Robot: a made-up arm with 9 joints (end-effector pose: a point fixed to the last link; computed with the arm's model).
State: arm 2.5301 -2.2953 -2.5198 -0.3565 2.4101 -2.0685 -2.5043 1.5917 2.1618
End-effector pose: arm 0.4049 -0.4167 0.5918 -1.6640 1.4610 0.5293
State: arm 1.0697 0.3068 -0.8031 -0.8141 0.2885 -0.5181 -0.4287 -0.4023 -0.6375
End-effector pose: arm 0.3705 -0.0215 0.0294 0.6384 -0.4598 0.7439
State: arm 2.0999 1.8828 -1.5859 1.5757 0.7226 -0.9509 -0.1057 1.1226 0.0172
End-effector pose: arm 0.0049 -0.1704 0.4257 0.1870 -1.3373 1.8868
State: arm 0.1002 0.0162 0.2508 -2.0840 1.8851 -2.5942 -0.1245 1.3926 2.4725
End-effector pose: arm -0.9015 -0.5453 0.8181 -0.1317 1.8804 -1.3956
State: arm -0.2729 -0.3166 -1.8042 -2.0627 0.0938 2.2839 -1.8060 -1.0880 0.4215
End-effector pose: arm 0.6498 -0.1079 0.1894 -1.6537 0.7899 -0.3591
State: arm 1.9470 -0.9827 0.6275 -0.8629 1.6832 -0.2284 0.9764 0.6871 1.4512
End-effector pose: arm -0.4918 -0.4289 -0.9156 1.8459 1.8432 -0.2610
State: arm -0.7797 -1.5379 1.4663 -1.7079 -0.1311 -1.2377 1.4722 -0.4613 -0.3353
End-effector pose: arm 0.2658 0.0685 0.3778 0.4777 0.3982 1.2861
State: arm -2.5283 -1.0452 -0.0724 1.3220 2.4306 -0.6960 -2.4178 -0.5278 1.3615
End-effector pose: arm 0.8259 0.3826 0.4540 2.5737 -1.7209 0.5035
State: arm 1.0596 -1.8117 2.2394 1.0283 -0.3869 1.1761 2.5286 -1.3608 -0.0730
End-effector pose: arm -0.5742 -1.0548 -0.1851 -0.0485 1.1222 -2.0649
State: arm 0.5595 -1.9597 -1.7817 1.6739 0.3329 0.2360 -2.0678 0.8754 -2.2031
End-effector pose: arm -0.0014 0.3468 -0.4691 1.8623 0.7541 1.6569
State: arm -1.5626 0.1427 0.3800 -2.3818 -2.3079 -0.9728 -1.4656 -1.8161 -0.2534
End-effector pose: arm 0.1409 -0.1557 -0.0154 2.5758 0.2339 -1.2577
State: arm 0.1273 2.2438 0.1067 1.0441 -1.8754 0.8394 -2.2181 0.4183 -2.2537
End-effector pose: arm -1.1859 0.2886 0.2060 1.7733 1.3425 1.7447
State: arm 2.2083 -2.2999 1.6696 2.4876 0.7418 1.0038 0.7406 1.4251 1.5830
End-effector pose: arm 0.8755 -0.1795 -0.8850 1.3278 -1.4588 -1.8972
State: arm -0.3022 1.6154 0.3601 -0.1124 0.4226 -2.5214 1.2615 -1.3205 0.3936
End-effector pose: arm -0.4356 0.3734 1.3220 -1.3375 -0.5351 -0.2697
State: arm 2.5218 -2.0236 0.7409 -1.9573 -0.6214 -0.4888 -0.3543 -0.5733 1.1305
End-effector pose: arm -0.1235 -0.2450 0.4679 0.3629 0.8274 -2.5962
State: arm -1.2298 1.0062 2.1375 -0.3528 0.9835 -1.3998 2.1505 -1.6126 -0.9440
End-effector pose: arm 0.2358 0.4378 0.4890 -2.2413 0.5517 0.4863
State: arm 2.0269 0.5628 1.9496 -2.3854 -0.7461 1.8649 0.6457 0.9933 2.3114
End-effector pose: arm 0.6812 0.5972 0.3285 -1.2638 -0.5714 1.7229
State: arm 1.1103 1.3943 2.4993 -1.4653 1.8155 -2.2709 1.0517 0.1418 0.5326
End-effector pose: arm -0.7269 0.8182 -0.0619 1.8007 1.2925 -2.0691
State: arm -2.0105 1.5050 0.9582 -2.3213 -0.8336 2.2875 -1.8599 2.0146 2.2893
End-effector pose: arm 0.9194 -0.1257 0.6972 0.8587 -1.5847 0.1296
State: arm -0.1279 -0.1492 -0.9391 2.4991 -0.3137 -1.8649 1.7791 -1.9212 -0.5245
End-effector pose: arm -0.1964 0.0480 -0.3347 -0.6558 1.6110 0.2439
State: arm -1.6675 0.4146 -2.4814 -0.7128 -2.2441 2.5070 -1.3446 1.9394 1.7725
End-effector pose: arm 0.4163 -0.0777 0.8611 -0.8517 -1.9067 1.1478
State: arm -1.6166 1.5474 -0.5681 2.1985 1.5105 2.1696 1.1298 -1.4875 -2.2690
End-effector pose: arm 0.8252 0.3652 -0.0001 0.7768 -1.0727 1.7894
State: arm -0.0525 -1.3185 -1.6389 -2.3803 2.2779 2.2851 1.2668 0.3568 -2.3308
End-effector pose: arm -0.4148 -0.3302 1.1692 -0.4174 -2.1461 2.2235
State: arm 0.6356 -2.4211 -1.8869 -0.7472 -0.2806 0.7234 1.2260 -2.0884 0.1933
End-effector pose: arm -0.1793 0.0000 0.5793 -1.1334 -0.9984 -2.4148
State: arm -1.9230 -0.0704 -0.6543 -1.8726 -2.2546 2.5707 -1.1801 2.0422 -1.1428
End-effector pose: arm -0.3270 -0.1272 1.2088 -0.0179 0.0852 -1.8859
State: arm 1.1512 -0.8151 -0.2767 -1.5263 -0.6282 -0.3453 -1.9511 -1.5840 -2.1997
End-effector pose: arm 0.1187 -0.2164 -0.1184 -2.0229 0.2827 1.5865
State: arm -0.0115 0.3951 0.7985 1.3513 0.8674 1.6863 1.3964 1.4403 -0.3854
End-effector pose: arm -0.3245 0.6755 1.0417 -1.3813 0.7481 0.2829
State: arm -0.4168 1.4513 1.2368 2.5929 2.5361 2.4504 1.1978 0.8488 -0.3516
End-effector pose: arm -0.4105 -0.6592 0.2342 -0.4762 -2.9382 -0.9665
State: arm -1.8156 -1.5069 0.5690 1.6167 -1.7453 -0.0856 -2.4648 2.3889 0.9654
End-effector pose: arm -0.5445 -0.0039 0.8691 2.7231 0.2616 -0.6062
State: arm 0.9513 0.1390 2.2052 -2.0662 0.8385 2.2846 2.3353 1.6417 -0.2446
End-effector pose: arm -0.0076 -0.6344 -0.1168 -0.1425 -1.7081 1.4414
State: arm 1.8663 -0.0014 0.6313 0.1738 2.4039 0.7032 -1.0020 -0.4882 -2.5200
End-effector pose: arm 1.1345 -0.1758 -0.7752 -0.2852 -0.3013 1.1915
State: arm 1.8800 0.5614 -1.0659 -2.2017 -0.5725 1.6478 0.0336 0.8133 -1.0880
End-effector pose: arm -0.7458 0.0522 -0.5259 1.1561 0.2743 -1.4703
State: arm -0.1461 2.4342 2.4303 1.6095 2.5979 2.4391 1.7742 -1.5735 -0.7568
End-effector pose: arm -0.2432 -0.8249 0.6186 -1.1358 1.5271 0.5088
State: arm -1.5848 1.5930 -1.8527 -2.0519 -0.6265 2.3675 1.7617 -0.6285 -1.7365
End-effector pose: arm 0.0299 -0.2097 -0.2385 0.2552 1.4476 1.4469
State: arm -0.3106 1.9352 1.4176 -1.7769 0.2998 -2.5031 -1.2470 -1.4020 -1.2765
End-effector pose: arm -0.2467 0.5222 0.8908 1.1621 -1.0788 0.7277
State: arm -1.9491 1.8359 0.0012 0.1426 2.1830 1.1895 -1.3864 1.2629 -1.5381
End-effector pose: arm 0.3139 -0.1216 1.6942 -0.9055 -0.0255 -1.3780
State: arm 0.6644 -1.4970 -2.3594 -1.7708 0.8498 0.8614 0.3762 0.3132 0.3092
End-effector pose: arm 0.0444 -1.1912 0.6750 -0.2300 0.1573 -0.0834
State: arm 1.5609 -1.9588 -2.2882 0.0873 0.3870 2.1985 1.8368 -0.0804 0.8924
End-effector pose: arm 0.8569 -0.5486 0.6917 -1.0838 1.2151 -0.2217
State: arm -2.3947 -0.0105 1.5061 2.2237 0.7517 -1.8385 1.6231 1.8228 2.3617
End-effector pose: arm -0.0112 0.4726 0.8190 -0.9015 0.4534 -2.0929
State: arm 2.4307 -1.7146 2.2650 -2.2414 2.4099 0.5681 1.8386 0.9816 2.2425
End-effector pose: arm -0.0300 0.5382 -0.3215 2.6524 0.7969 -1.2346
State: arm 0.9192 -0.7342 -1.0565 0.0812 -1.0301 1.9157 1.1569 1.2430 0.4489
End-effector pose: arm 0.2772 0.6000 -0.5133 -1.0539 1.4848 2.1423
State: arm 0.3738 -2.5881 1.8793 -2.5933 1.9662 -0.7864 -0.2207 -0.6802 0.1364
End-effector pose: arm -0.9519 -0.6572 -0.3771 -0.8790 2.9160 0.3627
